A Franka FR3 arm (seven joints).
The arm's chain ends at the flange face. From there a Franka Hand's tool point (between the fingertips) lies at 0.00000 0.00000 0.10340 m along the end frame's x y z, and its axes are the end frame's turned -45 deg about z.
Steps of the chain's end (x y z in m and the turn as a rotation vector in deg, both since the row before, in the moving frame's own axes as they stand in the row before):
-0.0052, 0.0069, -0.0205, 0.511, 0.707, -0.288
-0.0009, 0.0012, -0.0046, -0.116, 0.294, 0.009
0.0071, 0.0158, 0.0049, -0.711, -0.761, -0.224
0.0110, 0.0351, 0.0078, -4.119, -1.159, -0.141
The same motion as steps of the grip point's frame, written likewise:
-0.0070, 0.0014, -0.0205, -0.139, 0.861, -0.288
-0.0013, 0.0007, -0.0046, -0.290, 0.126, 0.009
-0.0080, 0.0161, 0.0049, 0.035, -1.041, -0.224
-0.0238, 0.0364, 0.0075, -2.093, -3.732, -0.141

